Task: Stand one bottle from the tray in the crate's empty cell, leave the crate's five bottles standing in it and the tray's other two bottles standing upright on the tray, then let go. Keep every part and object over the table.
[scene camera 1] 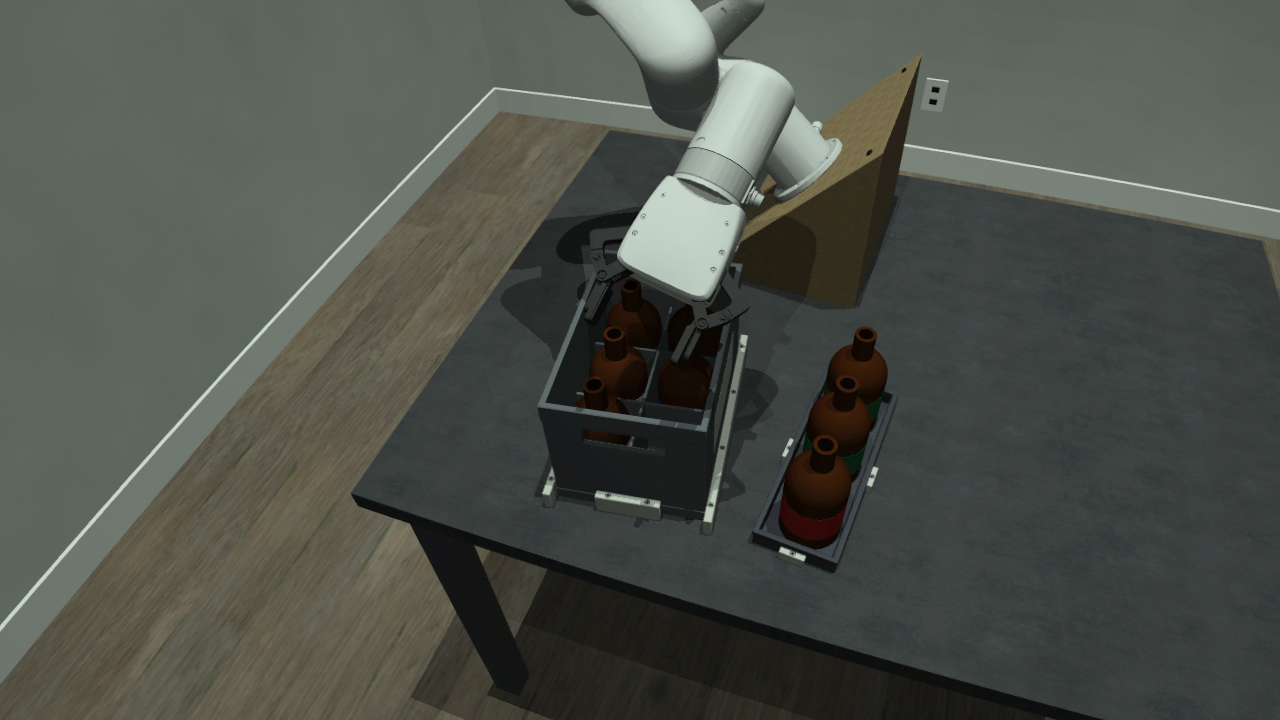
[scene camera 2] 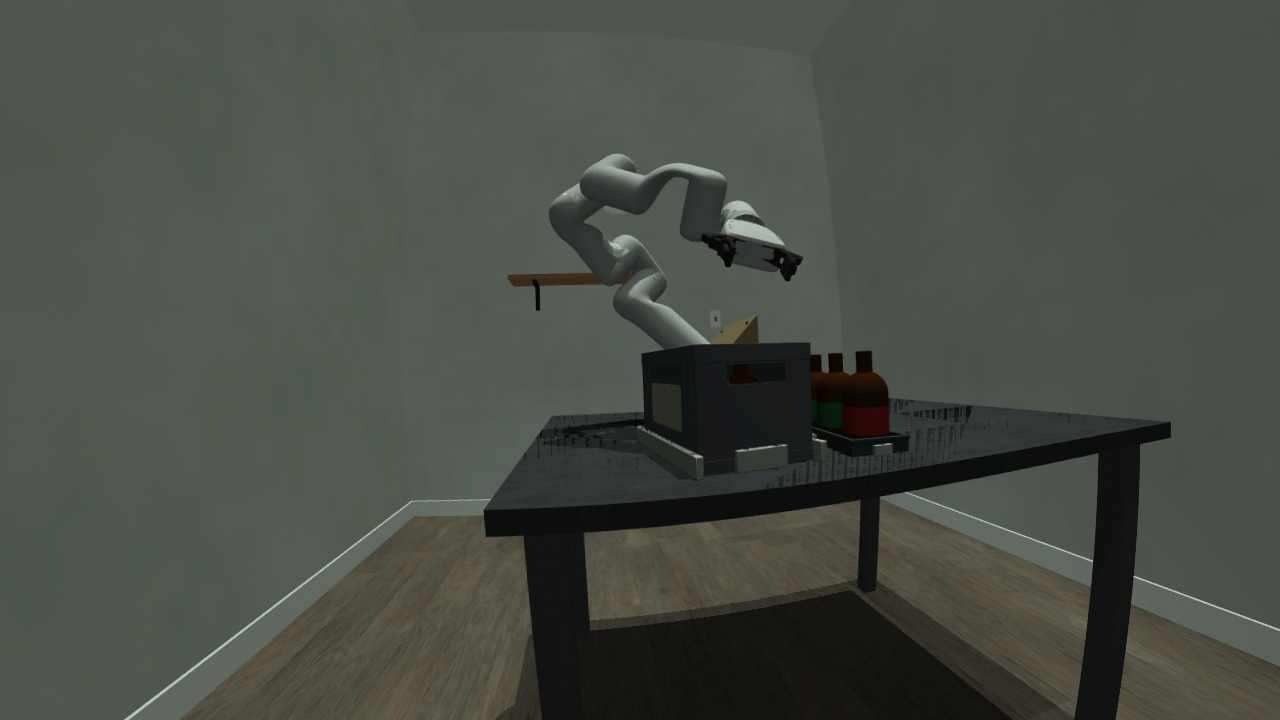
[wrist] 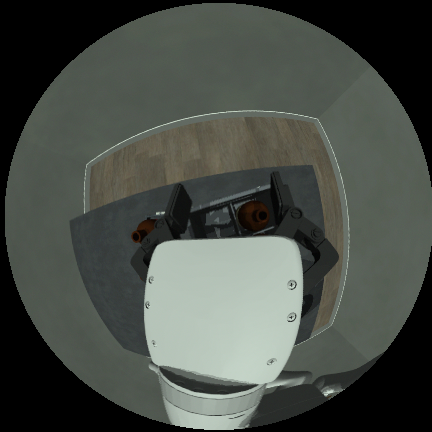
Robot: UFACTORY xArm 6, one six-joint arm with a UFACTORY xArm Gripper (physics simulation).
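Places are measured from the arm's base along level axes (x ahead, y left, z up), in millimetres.
Where they show: gripper, fingertip midpoint: [scene camera 1: 631, 343] [scene camera 2: 761, 264] [wrist: 226, 186]; arm's base, origin of the base link: [scene camera 1: 809, 171].
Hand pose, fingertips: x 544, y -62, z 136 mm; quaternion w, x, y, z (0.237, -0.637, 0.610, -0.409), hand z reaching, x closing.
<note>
Each offset is from my fingertips to the centre of the thing. "spot": to the spot under its first point. Level surfaces: height alone.
The dark crate {dz -201, dx -128, dy -38 mm} [scene camera 1: 572, 467] [scene camera 2: 751, 419] holds five brown bottles upright: three in its left column {dz -203, dx -120, dy -79 mm} [scene camera 1: 617, 371] and two in its right column {dz -203, dx -132, dy +8 mm} [scene camera 1: 684, 385] in scene camera 1. Its front right cell is empty. The wrist view shows one crate bottle {dz -203, dx -38, dy -69 mm} [wrist: 252, 215] beside that empty cell. On the tray {spot: dz -272, dx +4, dy +155 mm} [scene camera 1: 768, 540] stand three upright bottles: a red-labelled one {dz -206, dx -42, dy +194 mm} [scene camera 1: 816, 490] [scene camera 2: 865, 395] in front, a green-labelled one {dz -206, dx -134, dy +199 mm} [scene camera 1: 838, 419] in the middle, another green-labelled one {dz -206, dx -218, dy +204 mm} [scene camera 1: 856, 368] behind. My gripper [scene camera 1: 639, 329] [scene camera 2: 757, 266] [wrist: 226, 186] is open and empty, tilted, high above the crate.
Pale strips {spot: dz -264, dx +18, dy -14 mm} [scene camera 1: 628, 505] [scene camera 2: 760, 457] edge the crate's base, and small pale clips {spot: dz -273, dx -123, dy +252 mm} [scene camera 1: 871, 477] edge the tray. The wooden wedge [scene camera 1: 796, 268] under the arm's base stands behind the crate. The table's {dz -288 mm} [scene camera 1: 1029, 429] front edge runs close in front of crate and tray.
</note>
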